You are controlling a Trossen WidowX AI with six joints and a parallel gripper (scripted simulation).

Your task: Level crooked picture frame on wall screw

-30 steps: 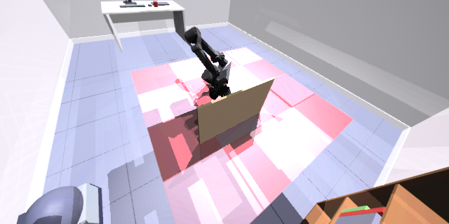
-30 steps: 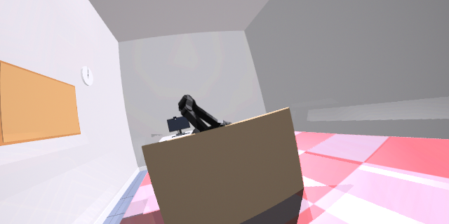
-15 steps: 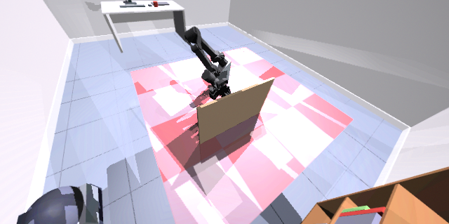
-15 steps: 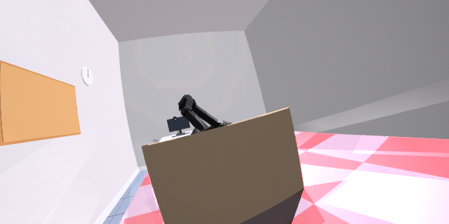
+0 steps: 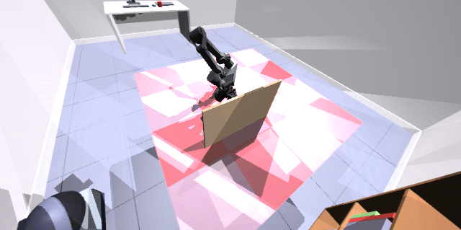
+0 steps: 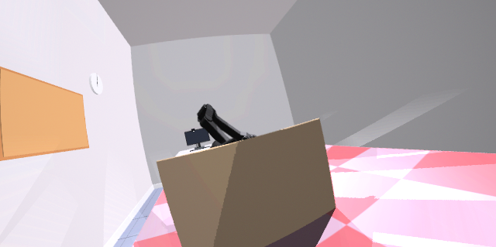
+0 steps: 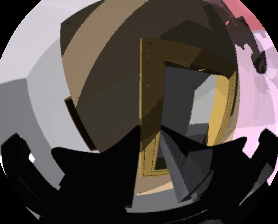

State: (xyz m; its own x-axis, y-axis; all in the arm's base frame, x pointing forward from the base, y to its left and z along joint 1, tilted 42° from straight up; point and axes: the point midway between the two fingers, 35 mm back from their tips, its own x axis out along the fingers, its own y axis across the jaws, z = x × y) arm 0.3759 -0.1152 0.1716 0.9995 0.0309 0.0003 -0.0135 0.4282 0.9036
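My gripper tip is 5 cm above the picture frame, 1 cm to the right of it and 1 cm short of it. Also, from my gripper tip: wall panel: 6 cm below, 2 cm to the left, 2 cm ahead.
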